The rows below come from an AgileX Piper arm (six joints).
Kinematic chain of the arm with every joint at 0, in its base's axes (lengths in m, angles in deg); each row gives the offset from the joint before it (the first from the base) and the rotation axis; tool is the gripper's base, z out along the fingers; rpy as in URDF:
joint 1: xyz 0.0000 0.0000 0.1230 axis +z
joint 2: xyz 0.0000 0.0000 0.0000 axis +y
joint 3: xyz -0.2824 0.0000 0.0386 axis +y
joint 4: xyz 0.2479 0.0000 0.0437 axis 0.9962 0 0.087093
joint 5: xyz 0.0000 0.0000 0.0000 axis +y
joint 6: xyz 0.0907 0.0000 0.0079 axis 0.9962 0 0.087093
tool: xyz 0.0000 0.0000 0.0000 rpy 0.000 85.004 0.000
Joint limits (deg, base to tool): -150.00..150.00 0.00..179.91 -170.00..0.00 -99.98..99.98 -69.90..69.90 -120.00..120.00
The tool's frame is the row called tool.
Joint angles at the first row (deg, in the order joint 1, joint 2, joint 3, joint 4, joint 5, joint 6):
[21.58, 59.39, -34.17, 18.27, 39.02, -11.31]
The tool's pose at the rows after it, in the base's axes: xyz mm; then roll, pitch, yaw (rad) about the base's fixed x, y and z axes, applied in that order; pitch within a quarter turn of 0, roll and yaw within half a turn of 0:
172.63 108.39 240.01 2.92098 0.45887 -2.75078
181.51 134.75 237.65 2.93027 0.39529 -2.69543
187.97 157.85 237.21 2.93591 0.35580 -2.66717
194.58 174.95 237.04 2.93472 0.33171 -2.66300
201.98 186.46 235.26 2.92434 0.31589 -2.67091
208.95 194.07 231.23 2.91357 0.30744 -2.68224
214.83 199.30 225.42 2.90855 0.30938 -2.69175
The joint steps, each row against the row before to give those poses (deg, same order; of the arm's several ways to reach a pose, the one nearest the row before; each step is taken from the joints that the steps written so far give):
[5.95, 7.11, -4.35, -2.38, 1.88, 3.85]
[5.36, 6.01, -4.47, -2.16, 1.48, 4.08]
[4.09, 4.65, -4.16, -1.74, 1.23, 3.91]
[2.27, 3.61, -3.49, -0.82, 0.87, 2.73]
[0.78, 2.95, -2.59, 0.42, 0.26, 0.98]
[0.13, 2.41, -1.56, 0.75, -0.54, 0.18]
[0.02, 1.93, -0.67, 0.43, -1.47, 0.00]

